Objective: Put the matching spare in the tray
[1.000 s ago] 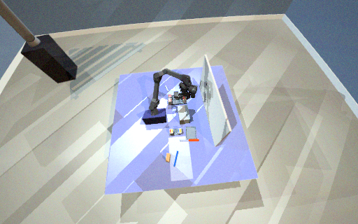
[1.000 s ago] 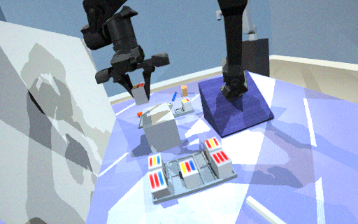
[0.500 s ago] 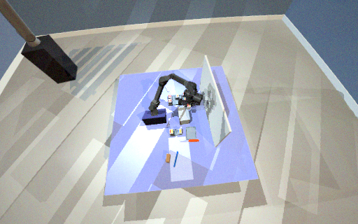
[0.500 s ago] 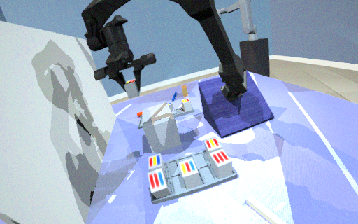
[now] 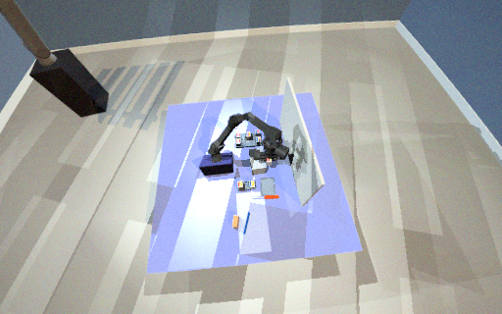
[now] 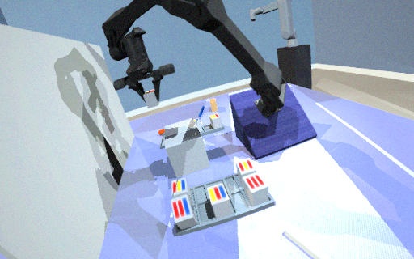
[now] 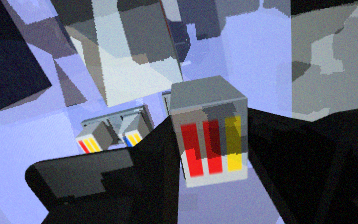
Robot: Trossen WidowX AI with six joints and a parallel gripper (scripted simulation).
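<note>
The flat grey tray lies 19 cm below my gripper tip, 10 cm to the right of it and 3 cm behind it. From my gripper tip the other things lie so: tall white board (19 cm ahead, 6 cm to the left, 3 cm above); then grey spare block (2 cm above); then mounted unit (14 cm below, 9 cm to the left, 5 cm behind).
</note>
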